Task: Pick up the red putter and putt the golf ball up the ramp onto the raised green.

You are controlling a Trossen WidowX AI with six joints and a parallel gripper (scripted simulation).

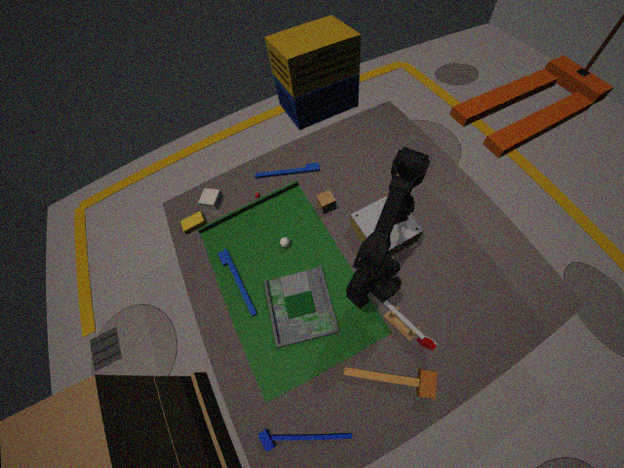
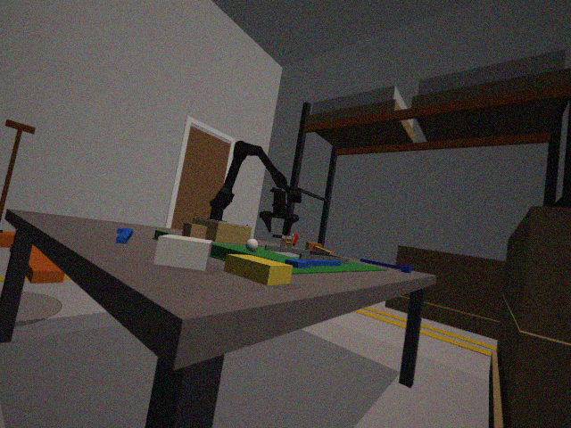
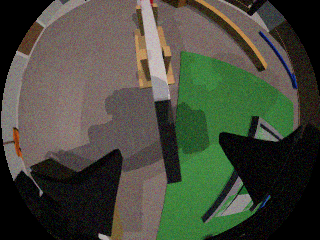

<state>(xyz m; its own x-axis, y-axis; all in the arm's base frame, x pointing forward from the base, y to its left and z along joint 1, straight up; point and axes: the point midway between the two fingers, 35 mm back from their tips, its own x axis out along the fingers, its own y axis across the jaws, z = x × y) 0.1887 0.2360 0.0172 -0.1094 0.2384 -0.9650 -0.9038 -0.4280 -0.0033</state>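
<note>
The tan block lies 4 cm ahead of my gripper tip, 43 cm to the right of it and 4 cm below it. Also, from my gripper tip: red putter: 5 cm behind, 10 cm to the left, 2 cm below; white golf ball: 25 cm ahead, 31 cm to the right, 5 cm below; green mat: 29 cm ahead, 18 cm to the right, 7 cm below.
</note>
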